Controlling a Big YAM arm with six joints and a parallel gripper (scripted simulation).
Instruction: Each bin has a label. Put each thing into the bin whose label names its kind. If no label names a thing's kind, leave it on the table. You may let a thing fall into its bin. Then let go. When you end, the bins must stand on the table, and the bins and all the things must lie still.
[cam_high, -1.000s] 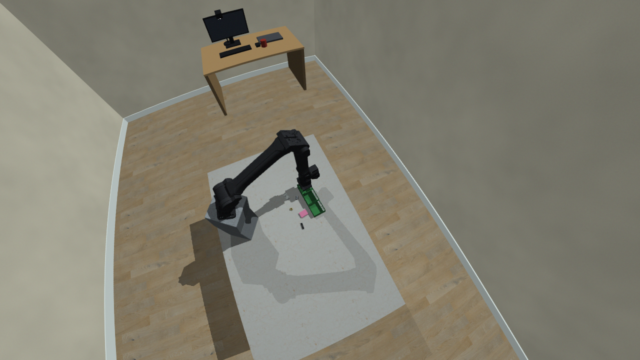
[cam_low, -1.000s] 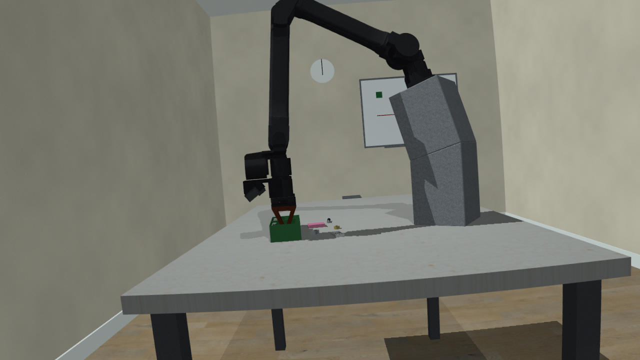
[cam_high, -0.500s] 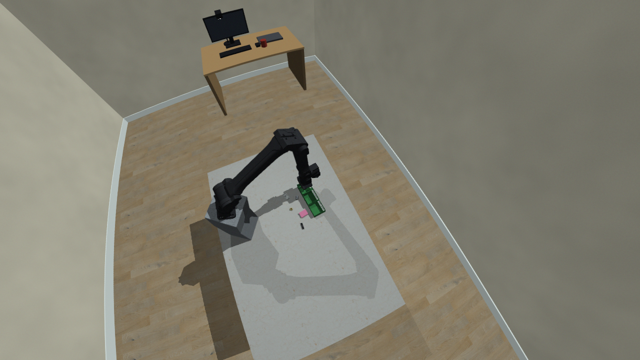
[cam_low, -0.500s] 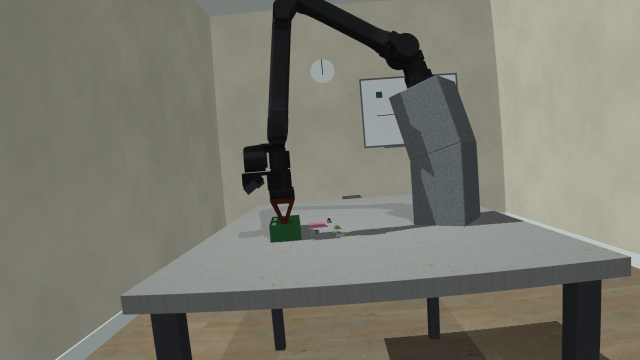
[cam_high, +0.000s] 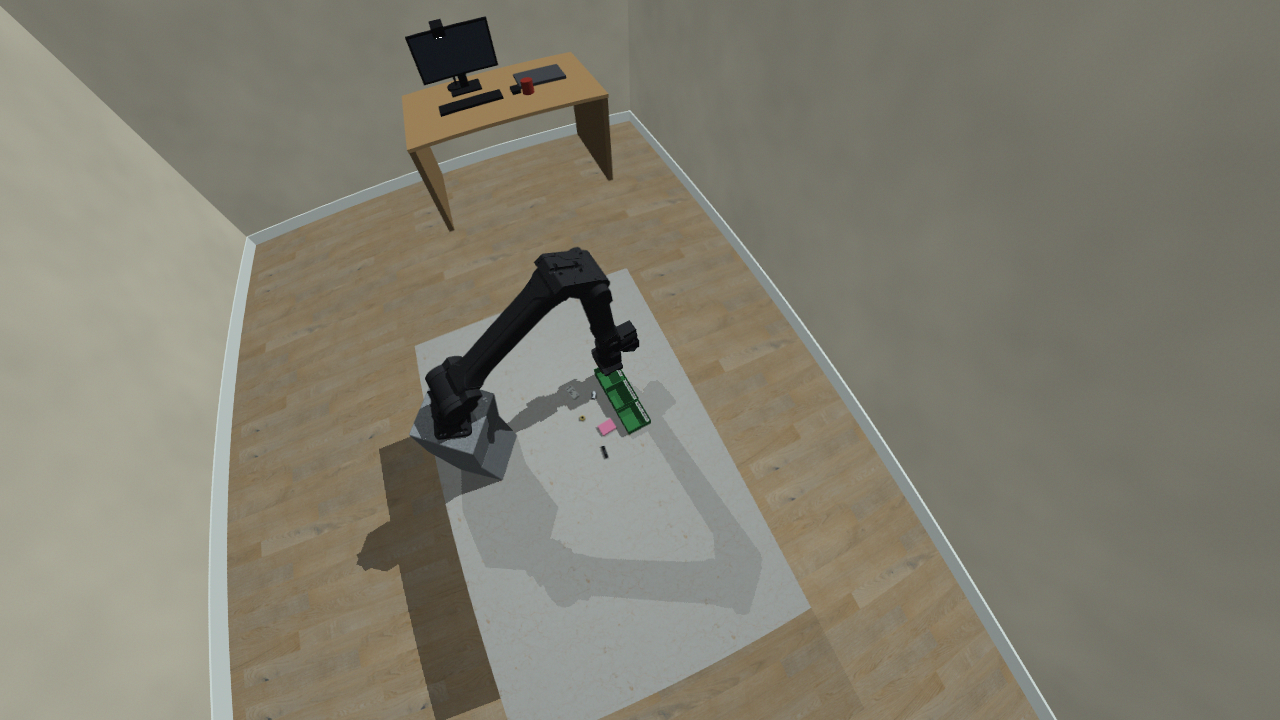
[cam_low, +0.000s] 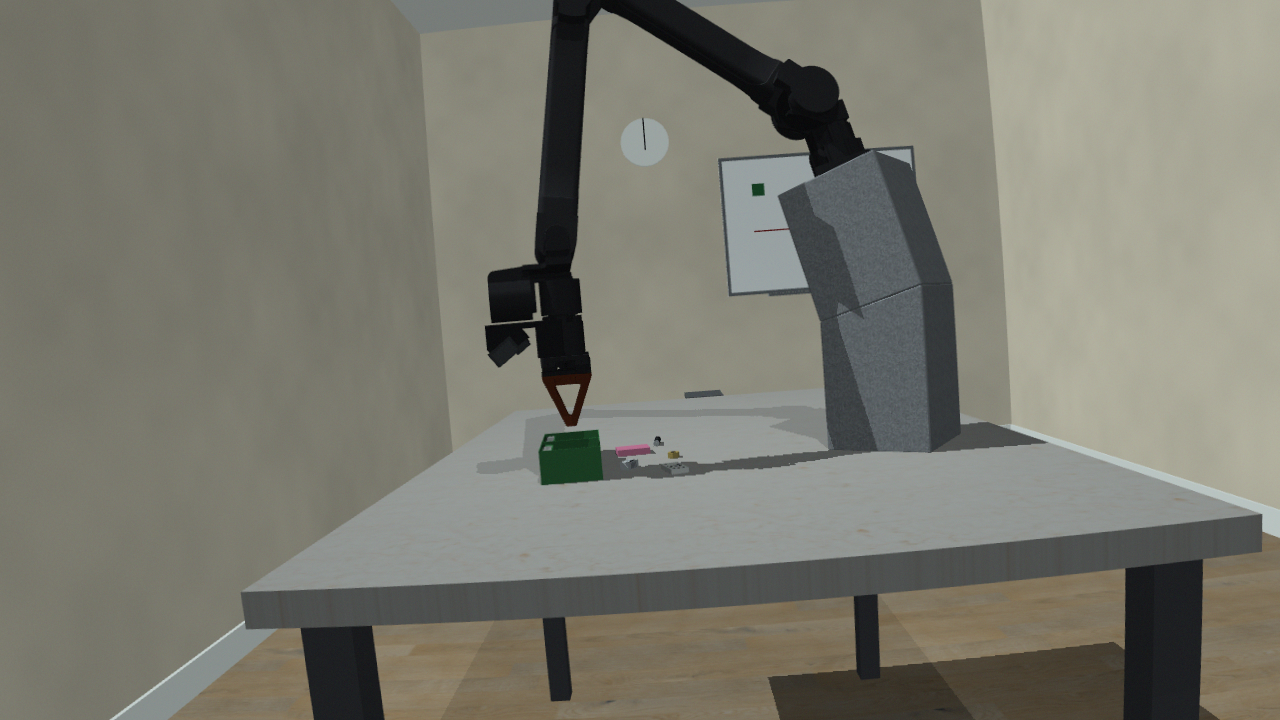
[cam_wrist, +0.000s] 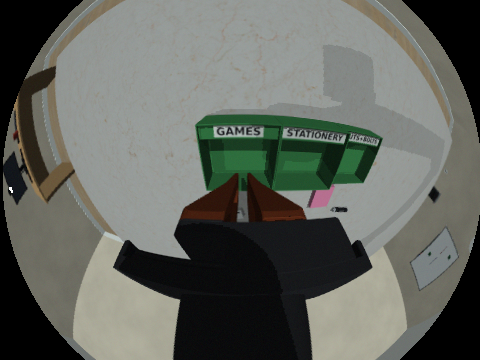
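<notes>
The brass nut lies 12 cm behind my hand, 11 cm to the right of it and 8 cm below it. From my hand the other things lie so: grey-white piece (7 cm below, 7 cm behind, 4 cm to the right); then pink eraser (17 cm to the right, 7 cm below, 5 cm behind); then white domino (14 cm behind, 7 cm below, 1 cm to the right).
</notes>
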